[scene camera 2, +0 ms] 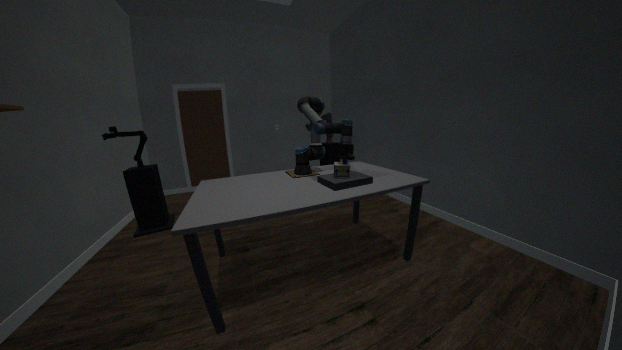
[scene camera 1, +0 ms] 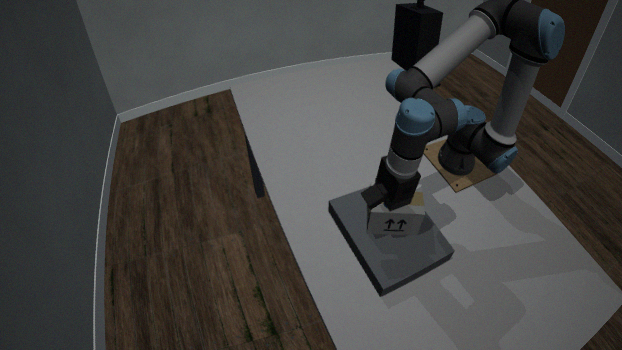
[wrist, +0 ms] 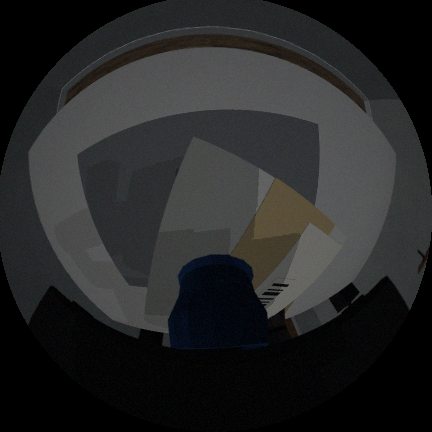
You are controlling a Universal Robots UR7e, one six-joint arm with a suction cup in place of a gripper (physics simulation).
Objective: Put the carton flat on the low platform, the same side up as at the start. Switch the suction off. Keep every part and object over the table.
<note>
I see my suction cup (wrist: 228,316) and a low grey platform (scene camera 1: 390,261).
The low grey platform also shows in the wrist view (wrist: 126,177).
</note>
